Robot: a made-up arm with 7 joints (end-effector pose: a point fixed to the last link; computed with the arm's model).
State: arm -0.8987 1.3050 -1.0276 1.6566 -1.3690 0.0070 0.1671
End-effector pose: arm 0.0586 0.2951 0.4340 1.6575 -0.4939 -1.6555
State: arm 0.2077 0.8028 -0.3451 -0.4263 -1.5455 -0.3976 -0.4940
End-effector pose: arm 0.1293 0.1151 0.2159 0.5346 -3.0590 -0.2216
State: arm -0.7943 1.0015 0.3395 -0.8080 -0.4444 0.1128 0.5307
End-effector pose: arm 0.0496 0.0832 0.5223 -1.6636 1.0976 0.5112
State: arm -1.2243 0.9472 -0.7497 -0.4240 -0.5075 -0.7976 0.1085
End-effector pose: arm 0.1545 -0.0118 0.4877 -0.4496 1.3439 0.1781
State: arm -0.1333 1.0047 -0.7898 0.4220 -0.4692 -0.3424 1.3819
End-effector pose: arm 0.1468 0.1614 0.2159 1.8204 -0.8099 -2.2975
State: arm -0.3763 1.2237 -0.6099 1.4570 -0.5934 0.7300 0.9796
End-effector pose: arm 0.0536 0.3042 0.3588 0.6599 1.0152 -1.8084
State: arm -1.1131 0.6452 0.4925 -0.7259 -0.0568 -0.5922 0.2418
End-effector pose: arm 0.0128 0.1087 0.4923 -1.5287 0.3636 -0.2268
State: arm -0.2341 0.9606 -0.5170 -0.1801 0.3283 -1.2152 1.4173
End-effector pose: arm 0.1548 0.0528 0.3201 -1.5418 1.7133 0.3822
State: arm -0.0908 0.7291 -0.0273 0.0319 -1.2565 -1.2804 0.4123
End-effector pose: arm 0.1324 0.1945 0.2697 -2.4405 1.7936 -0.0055
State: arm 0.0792 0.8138 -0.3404 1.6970 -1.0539 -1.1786 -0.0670
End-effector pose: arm -0.0716 0.2714 0.2965 1.3466 -0.8390 -2.3280
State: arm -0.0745 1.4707 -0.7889 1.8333 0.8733 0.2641 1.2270
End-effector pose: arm 0.0217 0.2999 0.3897 0.8178 -1.5577 1.8933
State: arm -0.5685 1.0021 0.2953 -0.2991 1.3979 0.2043 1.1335
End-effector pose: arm 0.1351 0.0703 0.4473 -1.7773 -1.1028 0.6432
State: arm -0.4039 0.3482 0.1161 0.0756 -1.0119 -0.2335 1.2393
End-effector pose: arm 0.1772 0.1502 0.2658 1.7306 -1.2484 -0.3296
